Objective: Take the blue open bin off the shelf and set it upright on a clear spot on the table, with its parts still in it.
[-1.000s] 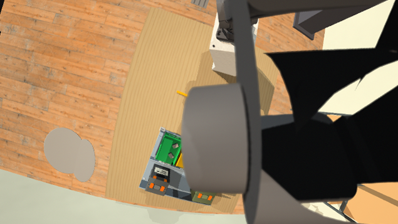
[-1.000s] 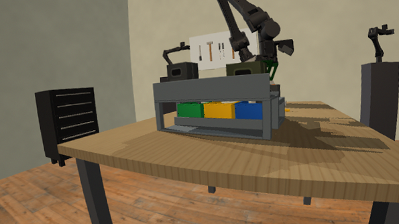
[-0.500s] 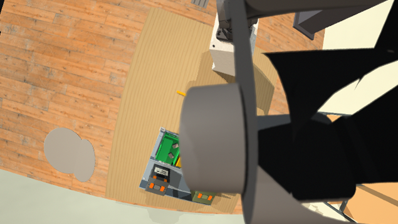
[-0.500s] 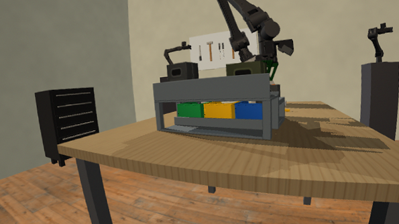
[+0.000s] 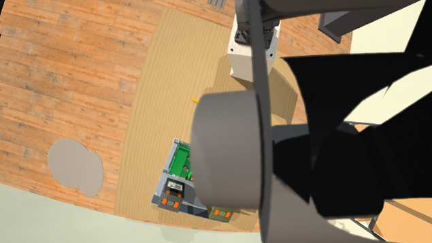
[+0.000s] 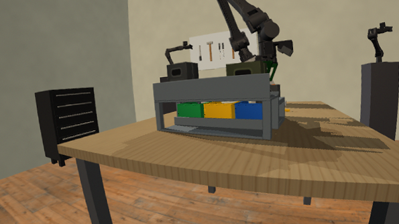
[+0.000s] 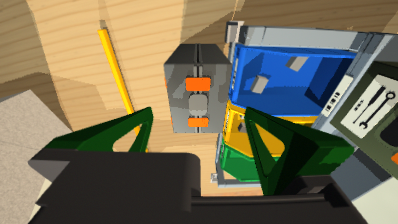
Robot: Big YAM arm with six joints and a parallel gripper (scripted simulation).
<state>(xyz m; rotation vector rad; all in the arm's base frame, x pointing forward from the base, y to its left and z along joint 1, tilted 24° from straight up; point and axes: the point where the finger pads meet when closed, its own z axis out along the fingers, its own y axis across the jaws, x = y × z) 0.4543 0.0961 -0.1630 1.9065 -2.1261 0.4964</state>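
The grey case is 90 mm below my hand. From my hand the other things lie so: yellow rod: 170 mm behind, 100 mm to the right, 150 mm below; then yellow bin: 130 mm ahead, 130 mm to the right, 110 mm below; then blue open bin: 150 mm ahead, 20 mm to the right, 110 mm below.
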